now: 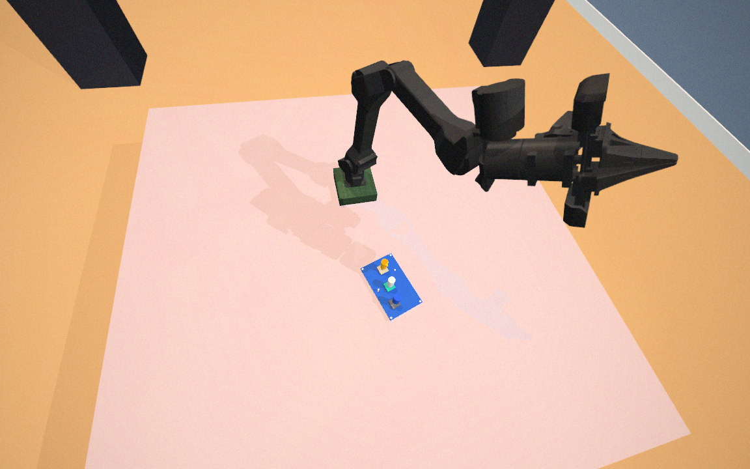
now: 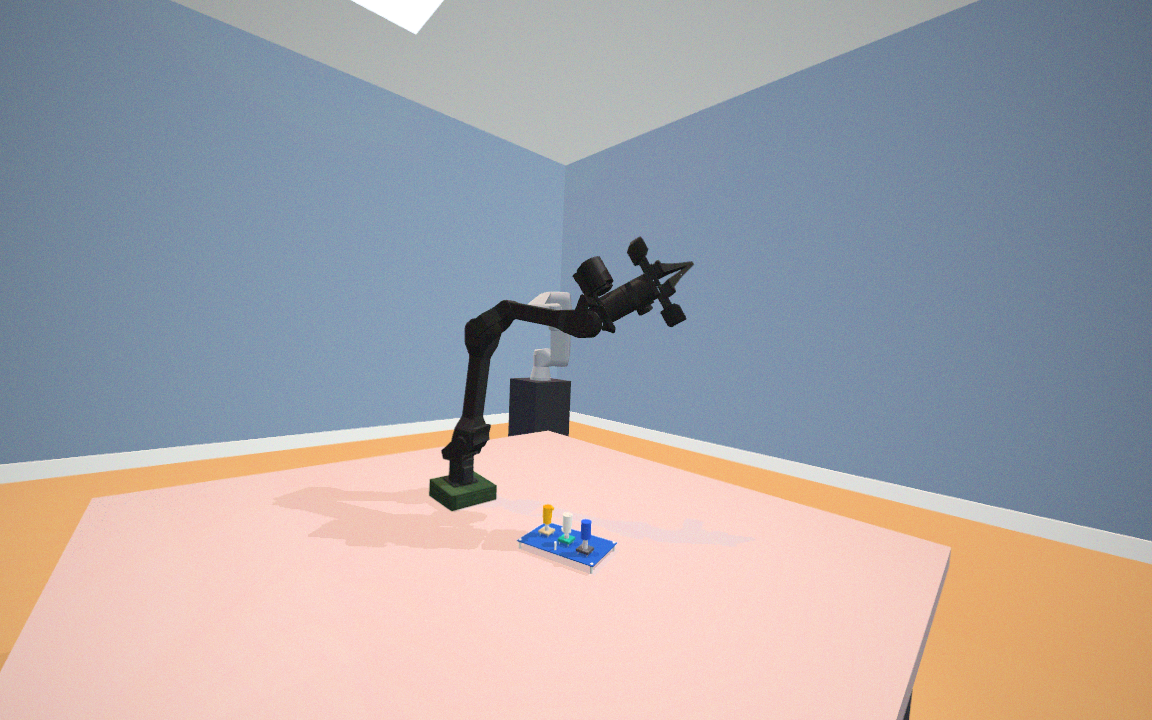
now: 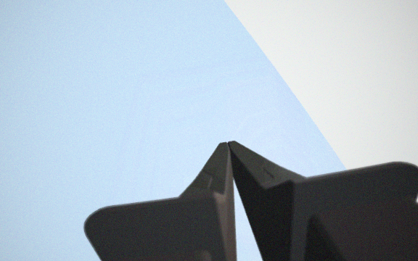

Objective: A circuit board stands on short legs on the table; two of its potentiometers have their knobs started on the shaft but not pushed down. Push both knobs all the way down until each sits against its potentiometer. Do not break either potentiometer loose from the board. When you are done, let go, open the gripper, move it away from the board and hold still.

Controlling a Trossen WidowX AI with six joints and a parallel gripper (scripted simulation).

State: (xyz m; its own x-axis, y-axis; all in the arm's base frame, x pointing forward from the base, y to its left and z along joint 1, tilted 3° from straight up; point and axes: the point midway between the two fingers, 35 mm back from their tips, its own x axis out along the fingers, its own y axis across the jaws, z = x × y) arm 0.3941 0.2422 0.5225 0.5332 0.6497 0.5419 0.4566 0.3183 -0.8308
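My gripper tip is now 50 cm above the orange knob, 24 cm to the left of it and 13 cm past it. Also, from my gripper tip: white knob: 50 cm below, 24 cm to the right, 8 cm behind.
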